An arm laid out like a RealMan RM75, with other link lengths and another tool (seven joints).
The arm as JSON. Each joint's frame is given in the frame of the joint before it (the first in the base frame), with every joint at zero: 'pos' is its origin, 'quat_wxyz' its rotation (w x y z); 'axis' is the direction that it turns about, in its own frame. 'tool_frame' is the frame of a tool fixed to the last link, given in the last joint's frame.
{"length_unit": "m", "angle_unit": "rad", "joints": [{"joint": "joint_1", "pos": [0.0, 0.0, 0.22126], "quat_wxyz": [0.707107, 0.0, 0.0, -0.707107], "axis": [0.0, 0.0, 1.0]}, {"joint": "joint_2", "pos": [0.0, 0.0, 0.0], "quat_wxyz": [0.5, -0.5, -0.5, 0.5], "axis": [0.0, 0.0, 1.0]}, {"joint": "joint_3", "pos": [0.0, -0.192, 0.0], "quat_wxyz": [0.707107, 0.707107, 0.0, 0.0], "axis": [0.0, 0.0, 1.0]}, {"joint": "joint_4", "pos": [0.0, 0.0, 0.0], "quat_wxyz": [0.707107, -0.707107, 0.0, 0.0], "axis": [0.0, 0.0, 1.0]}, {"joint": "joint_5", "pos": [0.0, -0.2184, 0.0], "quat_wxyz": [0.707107, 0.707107, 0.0, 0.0], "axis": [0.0, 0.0, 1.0]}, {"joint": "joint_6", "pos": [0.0, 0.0, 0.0], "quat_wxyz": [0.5, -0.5, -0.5, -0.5], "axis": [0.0, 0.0, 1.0]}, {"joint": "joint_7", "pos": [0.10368, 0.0, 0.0], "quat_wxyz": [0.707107, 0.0, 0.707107, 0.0], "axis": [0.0, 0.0, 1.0]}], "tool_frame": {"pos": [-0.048, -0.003, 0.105], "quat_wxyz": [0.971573, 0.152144, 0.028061, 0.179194]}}
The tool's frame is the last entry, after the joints.
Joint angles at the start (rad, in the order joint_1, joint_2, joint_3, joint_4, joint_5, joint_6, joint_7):
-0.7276 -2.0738 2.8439 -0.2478 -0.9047 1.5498 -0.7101
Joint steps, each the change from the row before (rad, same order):
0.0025 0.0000 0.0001 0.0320 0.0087 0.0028 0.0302
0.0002 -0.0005 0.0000 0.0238 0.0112 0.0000 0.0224
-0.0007 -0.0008 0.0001 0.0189 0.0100 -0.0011 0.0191
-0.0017 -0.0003 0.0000 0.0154 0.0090 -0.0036 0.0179
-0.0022 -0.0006 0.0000 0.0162 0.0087 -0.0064 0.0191
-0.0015 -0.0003 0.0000 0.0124 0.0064 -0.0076 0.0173
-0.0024 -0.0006 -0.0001 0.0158 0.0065 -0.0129 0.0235
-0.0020 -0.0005 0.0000 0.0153 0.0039 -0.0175 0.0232
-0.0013 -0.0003 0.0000 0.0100 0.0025 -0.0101 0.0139
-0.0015 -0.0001 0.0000 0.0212 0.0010 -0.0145 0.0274
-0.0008 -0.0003 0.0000 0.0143 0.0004 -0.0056 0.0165
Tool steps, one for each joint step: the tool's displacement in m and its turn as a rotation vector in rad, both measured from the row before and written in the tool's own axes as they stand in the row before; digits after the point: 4 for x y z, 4 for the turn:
-0.0087 0.0021 0.0019 -0.0166 -0.0127 0.0087
-0.0074 0.0016 0.0020 -0.0109 -0.0136 0.0081
-0.0062 0.0013 0.0019 -0.0084 -0.0116 0.0082
-0.0049 0.0008 0.0020 -0.0051 -0.0089 0.0099
-0.0049 0.0007 0.0025 -0.0037 -0.0083 0.0104
-0.0036 -0.0001 0.0021 -0.0002 -0.0045 0.0104
-0.0042 -0.0004 0.0031 0.0018 -0.0035 0.0141
-0.0034 -0.0012 0.0034 0.0063 -0.0003 0.0131
-0.0023 -0.0004 0.0020 0.0028 -0.0009 0.0076
-0.0041 0.0004 0.0035 -0.0005 0.0009 0.0127
-0.0029 0.0013 0.0019 -0.0045 -0.0004 0.0065

